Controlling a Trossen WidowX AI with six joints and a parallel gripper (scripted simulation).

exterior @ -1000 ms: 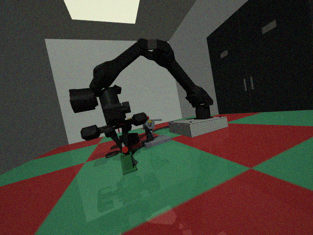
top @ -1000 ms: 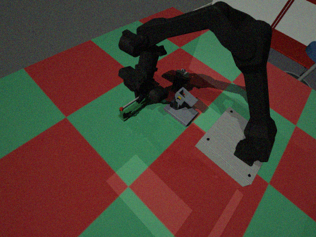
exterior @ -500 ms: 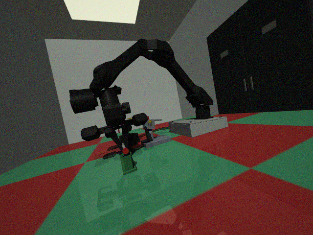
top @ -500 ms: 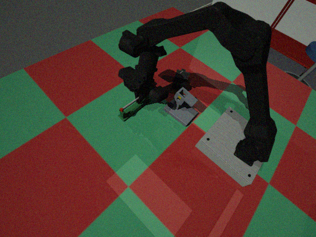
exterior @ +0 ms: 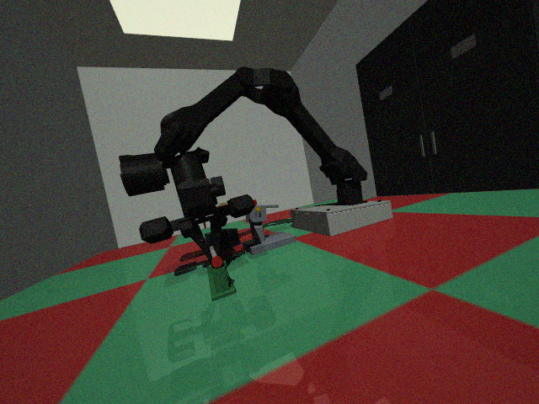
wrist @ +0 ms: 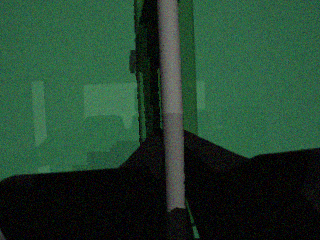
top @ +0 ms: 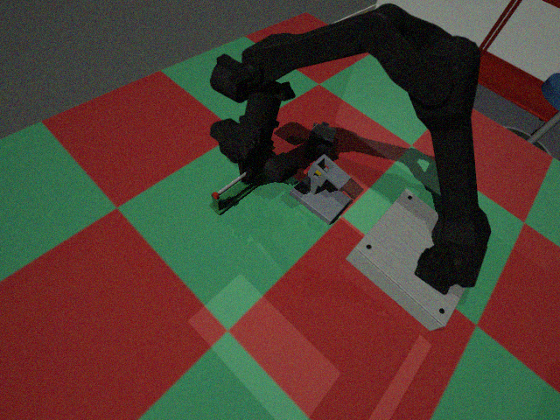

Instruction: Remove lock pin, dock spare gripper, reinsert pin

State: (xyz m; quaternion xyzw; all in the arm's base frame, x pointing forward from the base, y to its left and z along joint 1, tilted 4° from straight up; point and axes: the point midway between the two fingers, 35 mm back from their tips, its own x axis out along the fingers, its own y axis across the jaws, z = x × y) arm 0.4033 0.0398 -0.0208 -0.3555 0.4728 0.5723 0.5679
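The narrow green rack is 2 cm to the left of my gripper tip. From my gripper tip the other things lie so: socket 14 cm behind, 8 cm to the right, 3 cm above; spare gripper 22 cm to the right, 6 cm behind.
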